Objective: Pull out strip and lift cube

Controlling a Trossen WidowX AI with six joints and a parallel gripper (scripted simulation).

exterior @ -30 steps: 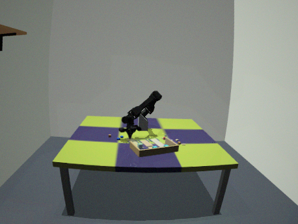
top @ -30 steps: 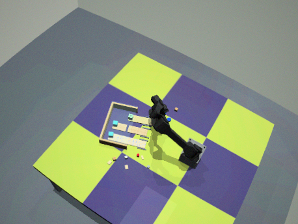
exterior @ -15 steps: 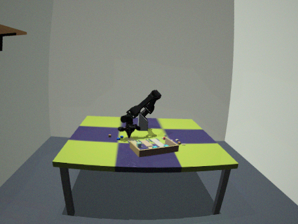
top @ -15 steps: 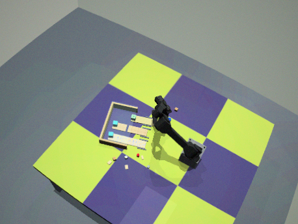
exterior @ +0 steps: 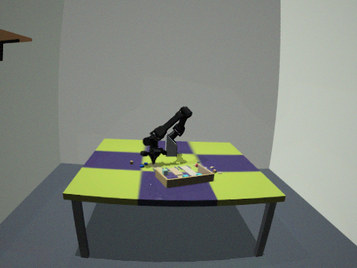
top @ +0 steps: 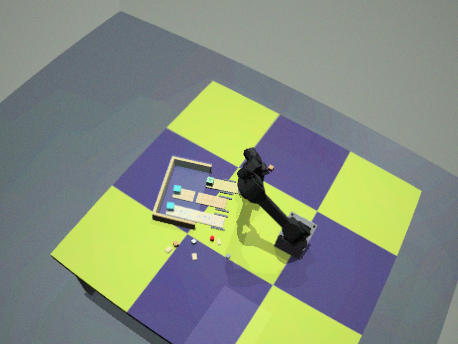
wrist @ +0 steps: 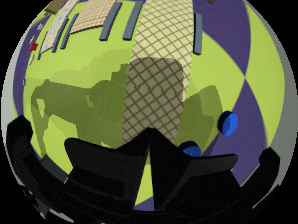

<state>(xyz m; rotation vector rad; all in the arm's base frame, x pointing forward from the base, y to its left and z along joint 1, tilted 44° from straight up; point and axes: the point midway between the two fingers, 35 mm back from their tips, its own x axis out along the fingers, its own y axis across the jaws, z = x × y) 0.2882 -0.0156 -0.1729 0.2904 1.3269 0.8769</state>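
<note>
Now: the strip 90 mm ahead of my gripper tip and 40 mm to the left of it.
</note>
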